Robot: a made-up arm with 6 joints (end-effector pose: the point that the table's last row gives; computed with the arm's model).
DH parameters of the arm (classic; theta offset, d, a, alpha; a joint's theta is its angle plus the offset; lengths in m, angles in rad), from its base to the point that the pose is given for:
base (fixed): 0.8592 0 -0.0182 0
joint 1: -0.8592 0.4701 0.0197 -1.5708
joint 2: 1.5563 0 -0.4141 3.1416
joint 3: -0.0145 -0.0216 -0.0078 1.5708
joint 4: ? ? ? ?
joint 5: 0 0.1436 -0.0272 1.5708
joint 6: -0.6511 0 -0.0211 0
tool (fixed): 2.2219 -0.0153 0 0
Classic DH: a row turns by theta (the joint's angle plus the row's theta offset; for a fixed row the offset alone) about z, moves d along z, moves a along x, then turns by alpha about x.
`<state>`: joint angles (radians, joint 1 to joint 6).
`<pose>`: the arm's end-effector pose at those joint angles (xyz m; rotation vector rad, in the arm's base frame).
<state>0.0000 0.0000 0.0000 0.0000 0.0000 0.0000</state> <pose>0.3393 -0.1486 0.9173 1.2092 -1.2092 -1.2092</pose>
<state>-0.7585 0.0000 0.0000 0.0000 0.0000 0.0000</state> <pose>0.1503 -0.3532 0.9173 0.7493 -1.7423 -1.7423</pose>
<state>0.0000 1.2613 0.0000 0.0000 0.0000 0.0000</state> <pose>0.5348 -0.1486 0.2906 0.2429 -0.2429 -1.5571</pose>
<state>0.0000 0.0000 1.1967 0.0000 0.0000 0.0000</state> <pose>0.0943 -0.1486 1.2104 2.0169 -2.0170 -0.3817</pose>
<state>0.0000 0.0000 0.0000 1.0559 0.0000 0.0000</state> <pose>0.3393 -0.0471 1.0406 0.4036 -1.5329 -0.4036</pose>
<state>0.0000 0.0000 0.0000 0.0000 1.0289 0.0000</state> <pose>0.2942 -0.1486 0.9091 1.9156 -1.9156 -0.5321</pose>
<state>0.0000 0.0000 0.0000 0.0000 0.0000 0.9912</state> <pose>0.3393 -0.1287 0.9204 0.4540 -1.5227 -0.4541</pose>
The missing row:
joint 4: 0 -0.3222 0.0186 -1.5708
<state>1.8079 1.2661 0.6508 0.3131 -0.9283 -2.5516</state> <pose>-0.0581 0.6976 0.4270 0.3085 -0.0217 -2.1158</pose>
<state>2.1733 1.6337 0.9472 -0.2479 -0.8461 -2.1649</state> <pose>-0.2891 0.5973 0.1945 -0.2022 0.0821 -1.7178</pose>
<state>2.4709 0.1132 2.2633 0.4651 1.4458 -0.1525</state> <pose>0.1890 -0.0206 1.0745 -1.1798 -0.1672 0.4526</pose>
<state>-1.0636 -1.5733 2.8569 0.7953 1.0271 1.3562</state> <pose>-0.2407 0.2801 0.1503 0.1602 -0.8418 -0.5551</pose>
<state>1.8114 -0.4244 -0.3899 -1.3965 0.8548 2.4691</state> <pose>-0.0439 0.1462 0.7437 1.2087 -1.2415 0.2781</pose>
